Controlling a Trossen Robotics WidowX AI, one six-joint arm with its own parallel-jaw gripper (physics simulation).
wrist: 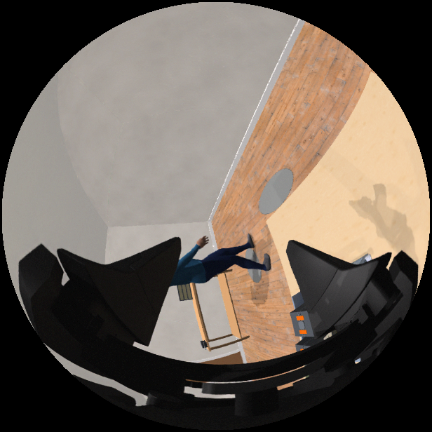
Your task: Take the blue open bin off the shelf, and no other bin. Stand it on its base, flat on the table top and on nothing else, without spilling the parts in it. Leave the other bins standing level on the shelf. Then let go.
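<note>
My gripper (236, 245) is open, its two black fingers wide apart and no object between them. The view is turned on its side. The blue bin cannot be made out, and no shelf can be clearly told apart. Behind the right finger, at the lower right, a grey part with orange squares (301, 325) partly shows. A small blue-grey piece (364, 259) shows above that finger, mostly hidden by it. The pale tan table top (320, 220) fills the right side, with a dark shadow of the arm on it.
A person (212, 267) in blue clothes stands on the wooden floor (285, 115) beyond the table's edge. A wooden-framed table or bench (230, 305) is behind the person. A grey disc (276, 191) lies on the floor. Grey walls (160, 115) fill the upper left.
</note>
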